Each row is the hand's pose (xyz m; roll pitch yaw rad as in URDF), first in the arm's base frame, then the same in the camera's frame.
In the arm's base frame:
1: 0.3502 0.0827 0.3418 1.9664 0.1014 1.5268
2: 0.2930 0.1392 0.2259 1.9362 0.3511 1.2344
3: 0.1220 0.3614 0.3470 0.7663 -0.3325 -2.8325
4: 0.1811 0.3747 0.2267 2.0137 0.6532 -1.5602
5: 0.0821 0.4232 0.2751 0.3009 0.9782 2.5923
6: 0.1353 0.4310 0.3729 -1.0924 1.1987 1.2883
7: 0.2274 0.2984 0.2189 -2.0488 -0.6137 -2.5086
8: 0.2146 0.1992 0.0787 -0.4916 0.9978 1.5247
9: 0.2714 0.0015 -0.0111 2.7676 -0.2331 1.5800
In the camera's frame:
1: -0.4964 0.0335 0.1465 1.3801 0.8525 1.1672
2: -0.5061 -0.0175 0.0154 0.9851 0.8314 0.5958
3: -0.6594 0.2070 -0.1238 1.6628 -0.1069 -3.1066
4: -0.5668 0.1334 -0.1884 2.3517 -0.1891 -1.5382
5: -0.6645 0.1931 -0.2256 2.2980 1.0781 -1.9018
6: -0.6412 0.2743 -0.1527 3.0639 0.9154 -0.7901
7: -0.5356 0.0799 -0.1237 -0.9794 -0.5020 3.1022
8: -0.5261 -0.0908 -0.1448 -2.6532 1.1150 -0.5829
9: -0.4844 -0.2856 -0.0415 2.3660 0.5813 1.4393

